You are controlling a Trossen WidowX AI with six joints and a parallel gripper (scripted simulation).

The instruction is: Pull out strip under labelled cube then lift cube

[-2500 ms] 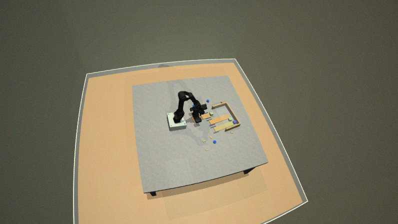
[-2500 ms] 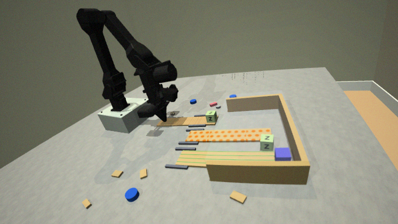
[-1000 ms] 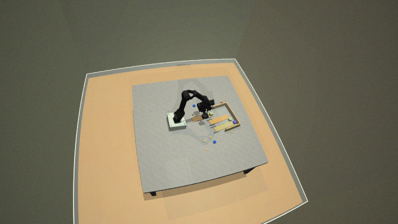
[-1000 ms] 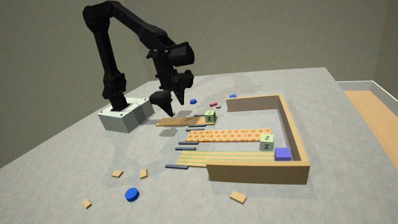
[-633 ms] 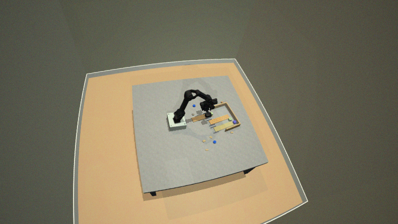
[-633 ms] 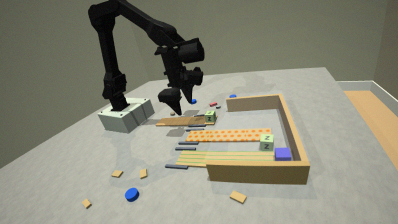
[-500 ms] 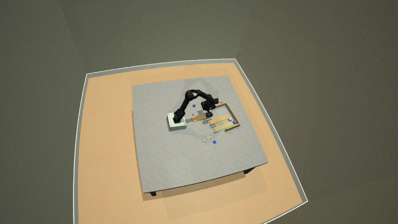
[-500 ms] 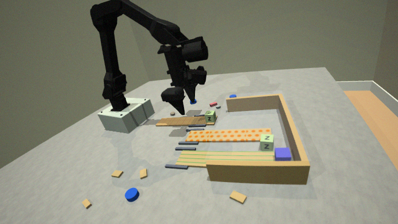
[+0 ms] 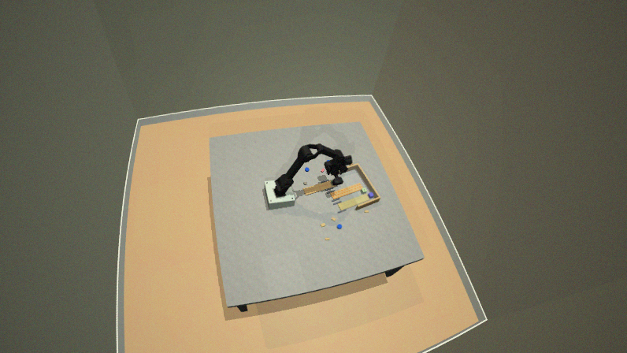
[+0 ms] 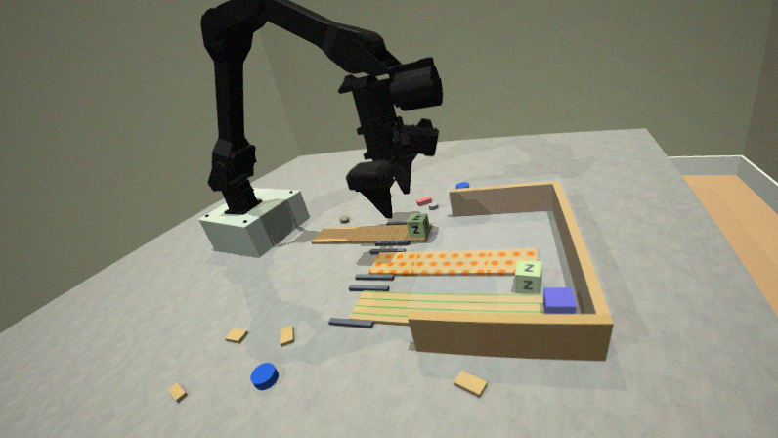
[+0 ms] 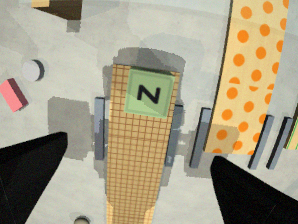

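The tan grid-patterned strip lies 8 cm behind my gripper tip and 6 cm below it. Round my gripper tip: pink piece (13 cm to the left, 6 cm below); pebble (16 cm behind, 6 cm to the left, 6 cm below).
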